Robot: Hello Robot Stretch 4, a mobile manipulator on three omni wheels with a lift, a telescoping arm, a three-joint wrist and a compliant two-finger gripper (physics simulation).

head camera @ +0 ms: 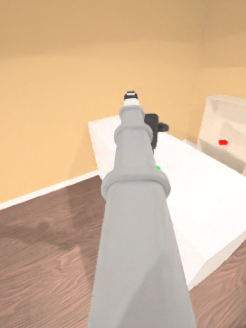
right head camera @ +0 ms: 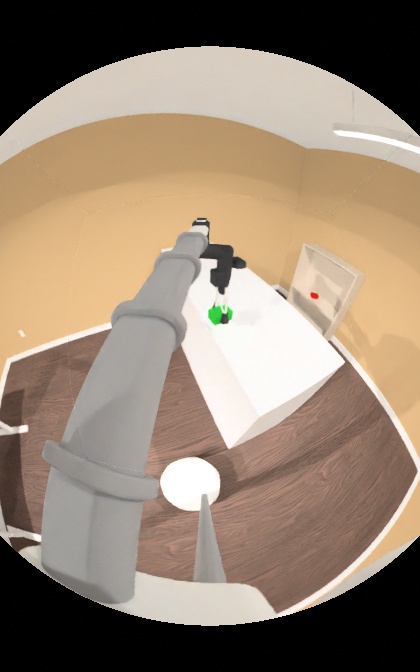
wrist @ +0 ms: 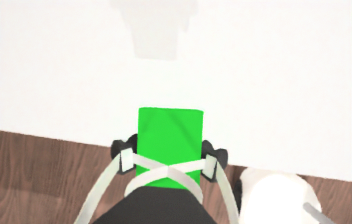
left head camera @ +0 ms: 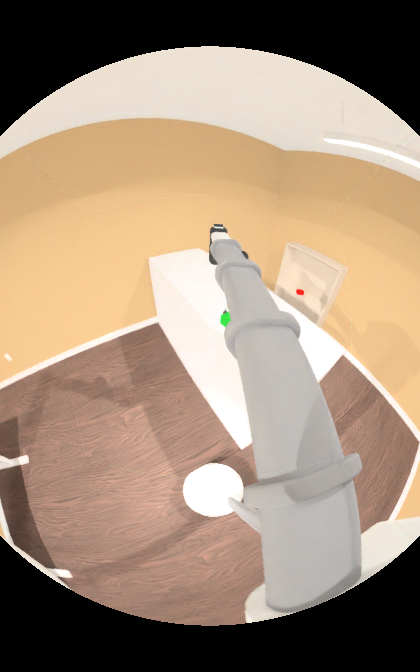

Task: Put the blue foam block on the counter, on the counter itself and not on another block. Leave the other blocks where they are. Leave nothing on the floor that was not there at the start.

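Note:
My gripper is shut on a green block, with a fingertip pressed to each side of it in the wrist view. The block is held above the front edge of the white counter. A shadow falls on the counter top ahead of the block, apart from it. The arm hides part of the counter and most of the block in the head camera view. A blue block does not show in these views.
A pale shelf unit stands behind the counter by the wall, with a small red block in it. A white round shape shows near the robot. White bars show at the left edge.

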